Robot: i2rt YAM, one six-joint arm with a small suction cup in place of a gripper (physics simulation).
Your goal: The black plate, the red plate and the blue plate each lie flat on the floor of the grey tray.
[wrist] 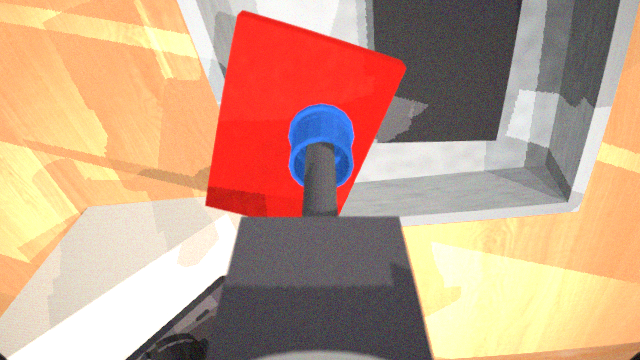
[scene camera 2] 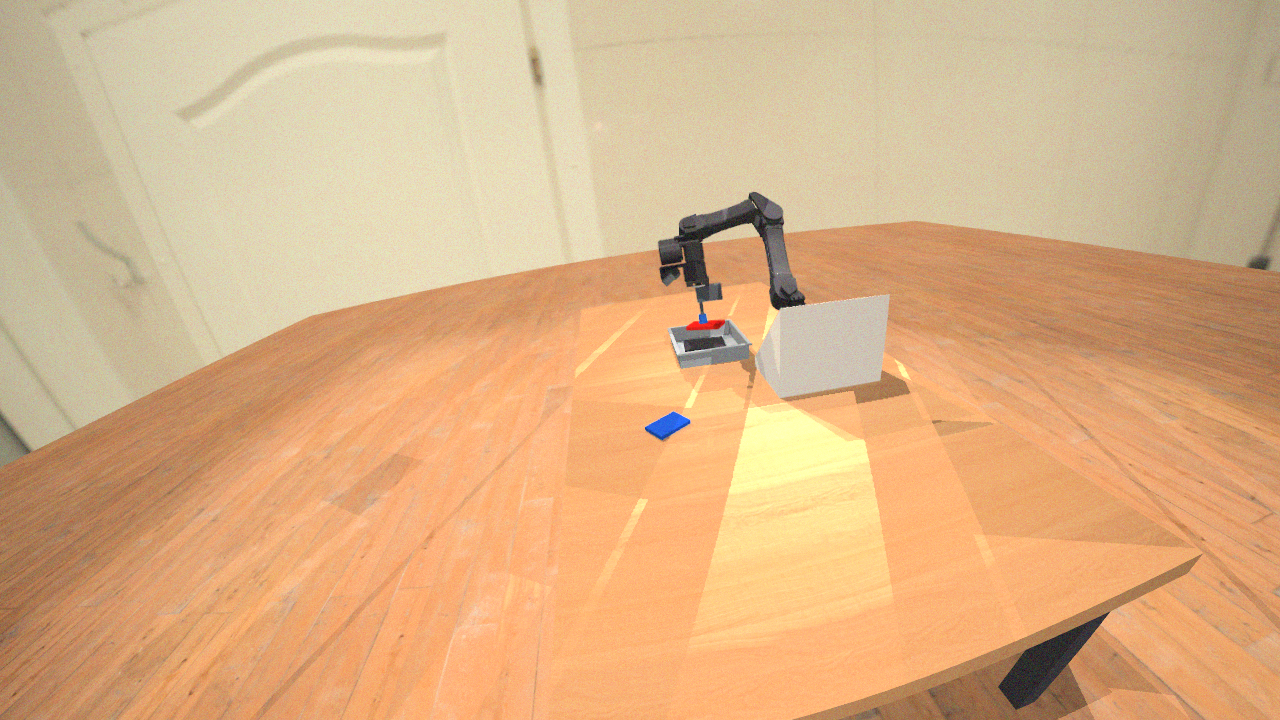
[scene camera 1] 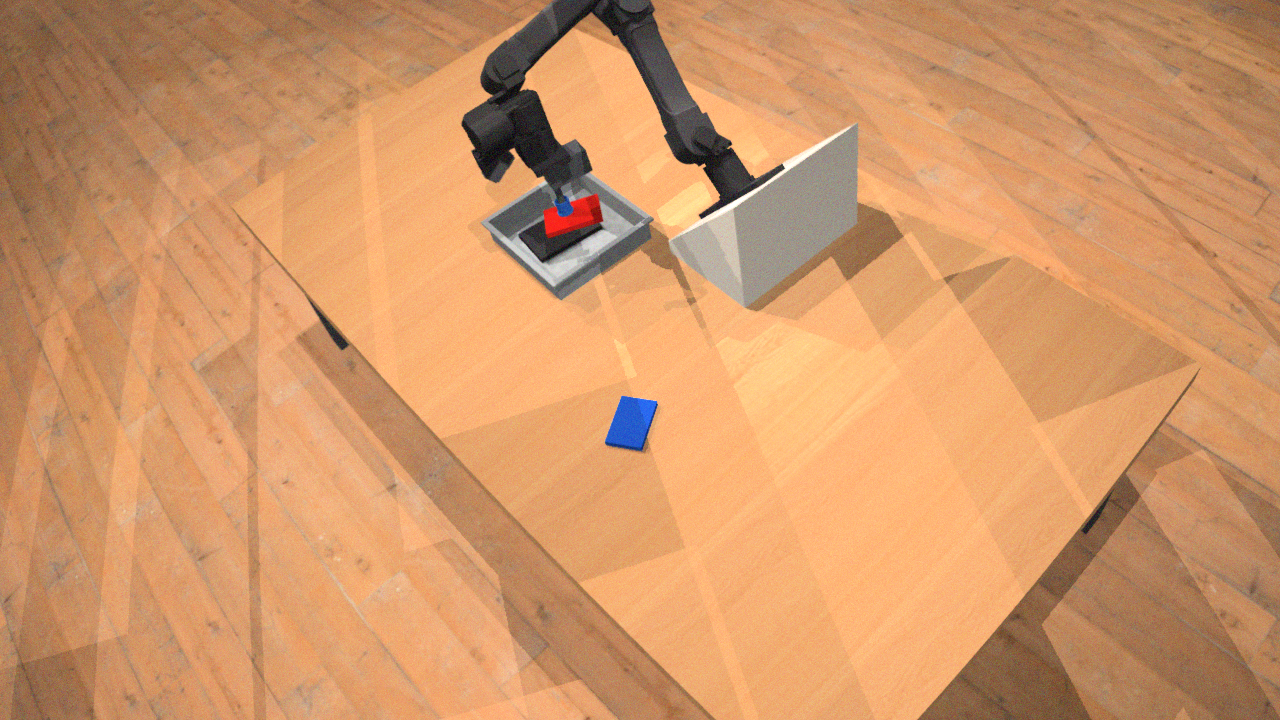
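Seen in the pictures: hand, its tool point: (wrist: 320, 123) (scene camera 2: 704, 326) (scene camera 1: 567, 216); arm's base, origin of its link: (wrist: 168, 353) (scene camera 2: 803, 333) (scene camera 1: 741, 194).
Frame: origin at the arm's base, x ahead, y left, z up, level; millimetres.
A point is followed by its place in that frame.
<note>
The red plate (scene camera 1: 577, 222) @(x 214, y -187, z -2 mm) (scene camera 2: 711, 325) @(x 197, y -177, z 0 mm) (wrist: 280, 95) @(x 227, y -219, z -6 mm) hangs on my blue suction cup, the gripper (scene camera 1: 563, 207) (scene camera 2: 703, 318) (wrist: 321, 135), above the grey tray (scene camera 1: 604, 273) @(x 208, y -162, z -115 mm) (scene camera 2: 713, 357) @(x 202, y -162, z -95 mm) (wrist: 480, 198) @(x 78, y -313, z -79 mm). In the wrist view it covers part of the tray's wall and sits off to one side of the black plate. The black plate (scene camera 1: 539, 248) @(x 244, y -293, z -103 mm) (scene camera 2: 704, 343) @(x 187, y -298, z -103 mm) (wrist: 450, 75) @(x 174, y -303, z -103 mm) lies flat on the tray's floor. Part of it is hidden behind the red plate in scene camera 1. The blue plate (scene camera 1: 631, 422) @(x 408, y 118, z -107 mm) (scene camera 2: 667, 425) @(x 409, y 124, z -107 mm) lies flat on the table outside the tray.
A white wedge-shaped panel (scene camera 1: 792, 228) @(x 2, y 111, z -14 mm) (scene camera 2: 832, 349) @(x -14, y 113, z -6 mm) (wrist: 120, 285) @(x 106, y -20, z -9 mm) stands on the table beside the tray, in front of the arm's base. The wooden table (scene camera 1: 805, 537) @(x 388, y 445, z -116 mm) (scene camera 2: 805, 555) @(x 291, y 532, z -116 mm) carries everything.
</note>
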